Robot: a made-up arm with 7 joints. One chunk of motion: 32 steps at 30 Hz.
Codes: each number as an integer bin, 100 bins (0 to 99) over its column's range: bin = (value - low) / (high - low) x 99, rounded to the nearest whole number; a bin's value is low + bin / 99 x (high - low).
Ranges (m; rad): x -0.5..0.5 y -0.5..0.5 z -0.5..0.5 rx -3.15..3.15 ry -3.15..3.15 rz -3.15..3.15
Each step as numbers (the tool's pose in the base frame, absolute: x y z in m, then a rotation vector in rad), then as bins.
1 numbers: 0.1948 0.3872 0.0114 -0.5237 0.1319 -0.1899
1 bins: 69 88 51 41 52 47
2 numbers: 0.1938 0.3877 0.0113 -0.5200 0.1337 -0.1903
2 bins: 69 88 51 41 52 47
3 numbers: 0.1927 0.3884 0.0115 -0.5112 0.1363 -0.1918
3 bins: 69 88 51 41 52 46
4 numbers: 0.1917 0.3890 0.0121 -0.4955 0.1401 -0.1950
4 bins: 68 88 51 42 52 46
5 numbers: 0.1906 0.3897 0.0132 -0.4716 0.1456 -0.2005
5 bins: 68 88 51 42 52 46
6 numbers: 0.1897 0.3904 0.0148 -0.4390 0.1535 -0.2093
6 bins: 68 88 51 43 52 46
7 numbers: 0.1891 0.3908 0.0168 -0.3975 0.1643 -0.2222
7 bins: 68 88 51 43 52 46
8 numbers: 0.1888 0.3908 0.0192 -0.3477 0.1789 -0.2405
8 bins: 68 88 51 44 52 46
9 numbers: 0.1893 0.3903 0.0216 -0.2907 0.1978 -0.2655
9 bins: 68 88 52 45 53 45
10 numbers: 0.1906 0.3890 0.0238 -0.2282 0.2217 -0.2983
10 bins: 68 88 52 46 53 45
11 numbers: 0.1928 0.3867 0.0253 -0.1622 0.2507 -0.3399
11 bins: 69 88 52 47 53 44
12 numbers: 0.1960 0.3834 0.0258 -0.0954 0.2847 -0.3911
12 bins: 69 87 52 48 54 43
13 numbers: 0.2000 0.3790 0.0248 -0.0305 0.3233 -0.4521
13 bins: 69 87 52 49 55 42
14 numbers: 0.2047 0.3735 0.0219 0.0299 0.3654 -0.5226
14 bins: 70 86 52 50 55 41
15 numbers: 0.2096 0.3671 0.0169 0.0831 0.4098 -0.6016
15 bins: 70 86 51 51 56 40
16 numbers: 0.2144 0.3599 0.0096 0.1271 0.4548 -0.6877
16 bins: 71 85 50 51 57 39
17 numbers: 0.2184 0.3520 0.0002 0.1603 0.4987 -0.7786
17 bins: 71 84 50 52 57 37
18 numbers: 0.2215 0.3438 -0.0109 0.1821 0.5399 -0.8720
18 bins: 71 84 48 52 58 36
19 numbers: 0.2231 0.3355 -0.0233 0.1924 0.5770 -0.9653
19 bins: 72 83 47 53 59 34
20 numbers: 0.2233 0.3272 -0.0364 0.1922 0.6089 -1.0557
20 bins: 72 82 46 53 59 33
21 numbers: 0.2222 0.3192 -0.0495 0.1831 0.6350 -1.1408
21 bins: 71 81 45 52 59 32
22 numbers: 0.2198 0.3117 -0.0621 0.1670 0.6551 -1.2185
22 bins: 71 80 43 52 60 30
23 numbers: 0.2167 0.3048 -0.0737 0.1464 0.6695 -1.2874
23 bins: 71 80 42 52 60 29
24 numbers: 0.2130 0.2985 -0.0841 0.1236 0.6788 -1.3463
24 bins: 71 79 41 51 60 28
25 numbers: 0.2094 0.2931 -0.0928 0.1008 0.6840 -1.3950
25 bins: 70 79 40 51 60 28
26 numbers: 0.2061 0.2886 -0.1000 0.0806 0.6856 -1.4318
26 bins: 70 78 40 51 60 27
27 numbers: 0.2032 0.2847 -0.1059 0.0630 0.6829 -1.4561
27 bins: 70 78 39 50 60 27
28 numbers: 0.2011 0.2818 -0.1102 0.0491 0.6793 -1.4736
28 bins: 69 77 39 50 60 26
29 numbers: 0.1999 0.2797 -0.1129 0.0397 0.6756 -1.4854
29 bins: 69 77 38 50 60 26
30 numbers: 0.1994 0.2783 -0.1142 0.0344 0.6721 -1.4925
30 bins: 69 77 38 50 60 26
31 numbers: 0.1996 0.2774 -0.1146 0.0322 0.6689 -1.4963
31 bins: 69 77 38 50 60 26
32 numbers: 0.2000 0.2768 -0.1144 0.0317 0.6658 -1.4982
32 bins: 69 77 38 50 60 26
